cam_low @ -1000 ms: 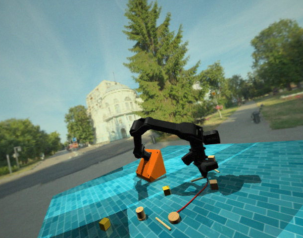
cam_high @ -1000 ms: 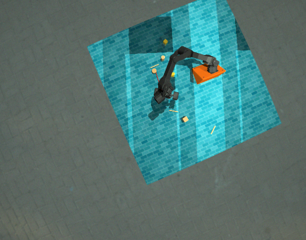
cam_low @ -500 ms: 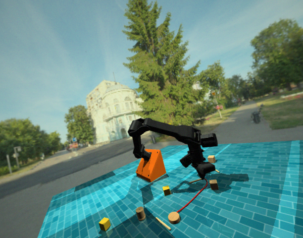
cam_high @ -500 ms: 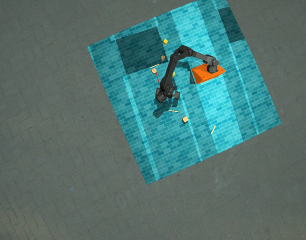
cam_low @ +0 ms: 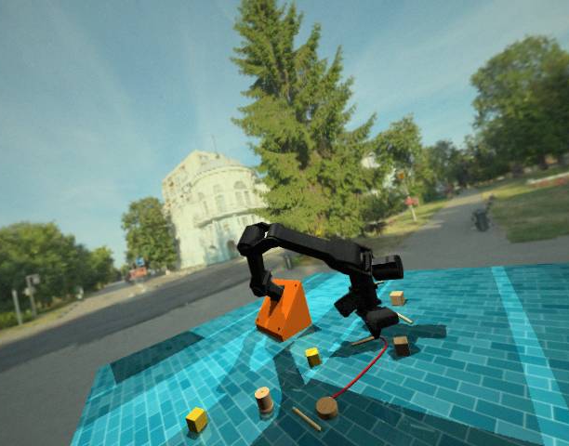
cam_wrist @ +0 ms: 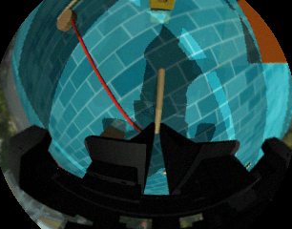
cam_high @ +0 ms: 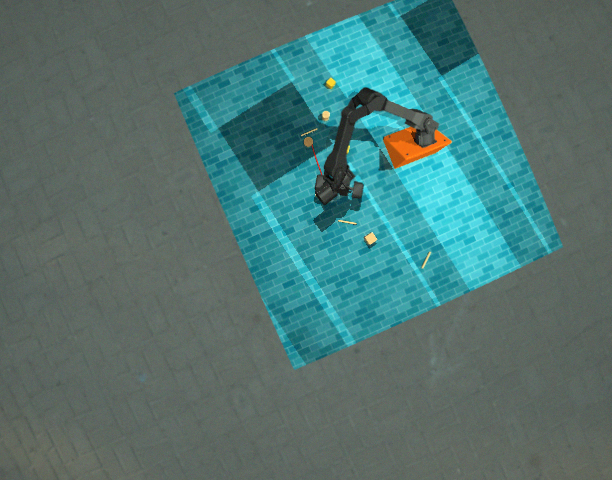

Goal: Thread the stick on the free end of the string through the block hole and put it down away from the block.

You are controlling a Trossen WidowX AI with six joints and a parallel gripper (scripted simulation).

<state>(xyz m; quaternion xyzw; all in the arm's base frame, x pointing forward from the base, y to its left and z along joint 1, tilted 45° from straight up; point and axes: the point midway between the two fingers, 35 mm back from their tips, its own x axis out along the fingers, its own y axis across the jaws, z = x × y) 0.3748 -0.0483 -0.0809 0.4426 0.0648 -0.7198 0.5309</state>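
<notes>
Now: the yellow cube 140 mm to the right of my gripper tip and 100 mm behind it. The rest, counted from my gripper tip: wooden cylinder: 300 mm to the right, 80 mm behind; then stick: 270 mm to the right, 10 mm below, 10 mm behind; then round wooden button: 240 mm to the right, 30 mm ahead, 10 mm below.
</notes>
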